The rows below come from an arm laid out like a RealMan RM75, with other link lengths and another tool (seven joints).
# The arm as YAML. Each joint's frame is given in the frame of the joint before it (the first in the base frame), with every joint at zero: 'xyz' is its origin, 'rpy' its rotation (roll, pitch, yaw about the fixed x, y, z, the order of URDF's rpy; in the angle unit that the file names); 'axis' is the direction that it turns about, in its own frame. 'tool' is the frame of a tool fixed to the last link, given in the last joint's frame.
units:
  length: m
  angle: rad
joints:
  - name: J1
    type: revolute
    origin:
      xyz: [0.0, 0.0, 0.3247]
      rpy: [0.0, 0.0, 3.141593]
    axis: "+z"
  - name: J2
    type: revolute
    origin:
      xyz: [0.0, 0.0, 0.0]
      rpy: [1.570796, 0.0, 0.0]
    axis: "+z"
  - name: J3
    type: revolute
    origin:
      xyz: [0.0, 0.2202, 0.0]
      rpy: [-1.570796, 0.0, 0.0]
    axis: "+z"
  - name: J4
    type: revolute
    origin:
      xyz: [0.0, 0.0, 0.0]
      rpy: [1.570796, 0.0, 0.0]
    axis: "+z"
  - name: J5
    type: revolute
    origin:
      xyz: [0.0, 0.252, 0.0]
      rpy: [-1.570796, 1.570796, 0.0]
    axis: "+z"
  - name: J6
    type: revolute
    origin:
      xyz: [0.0, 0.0, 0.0]
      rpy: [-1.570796, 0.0, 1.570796]
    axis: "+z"
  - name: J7
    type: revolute
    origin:
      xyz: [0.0, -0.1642, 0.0]
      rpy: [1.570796, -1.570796, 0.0]
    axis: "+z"
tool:
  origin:
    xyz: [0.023, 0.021, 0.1]
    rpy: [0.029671, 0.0, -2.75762]
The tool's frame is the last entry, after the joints.
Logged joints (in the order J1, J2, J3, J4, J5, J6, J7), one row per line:
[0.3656, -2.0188, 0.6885, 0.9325, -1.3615, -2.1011, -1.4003]
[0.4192, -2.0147, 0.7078, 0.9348, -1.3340, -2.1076, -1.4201]
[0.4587, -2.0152, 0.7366, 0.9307, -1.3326, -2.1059, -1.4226]
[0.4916, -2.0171, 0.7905, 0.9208, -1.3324, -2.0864, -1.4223]
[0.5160, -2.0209, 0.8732, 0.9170, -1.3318, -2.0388, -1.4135]
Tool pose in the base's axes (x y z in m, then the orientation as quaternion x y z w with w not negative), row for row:
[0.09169, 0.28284, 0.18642, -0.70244, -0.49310, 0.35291, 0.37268]
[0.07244, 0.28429, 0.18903, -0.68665, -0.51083, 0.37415, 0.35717]
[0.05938, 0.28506, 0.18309, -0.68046, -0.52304, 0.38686, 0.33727]
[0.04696, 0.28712, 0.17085, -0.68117, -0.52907, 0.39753, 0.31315]
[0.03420, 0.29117, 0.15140, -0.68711, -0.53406, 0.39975, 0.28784]
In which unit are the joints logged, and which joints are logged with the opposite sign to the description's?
The joints are logged in radians. Opposite sign: J2, J3, J4, J7.
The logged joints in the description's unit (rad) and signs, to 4 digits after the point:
[0.3656, 2.0188, -0.6885, -0.9325, -1.3615, -2.1011, 1.4003]
[0.4192, 2.0147, -0.7078, -0.9348, -1.3340, -2.1076, 1.4201]
[0.4587, 2.0152, -0.7366, -0.9307, -1.3326, -2.1059, 1.4226]
[0.4916, 2.0171, -0.7905, -0.9208, -1.3324, -2.0864, 1.4223]
[0.5160, 2.0209, -0.8732, -0.9170, -1.3318, -2.0388, 1.4135]

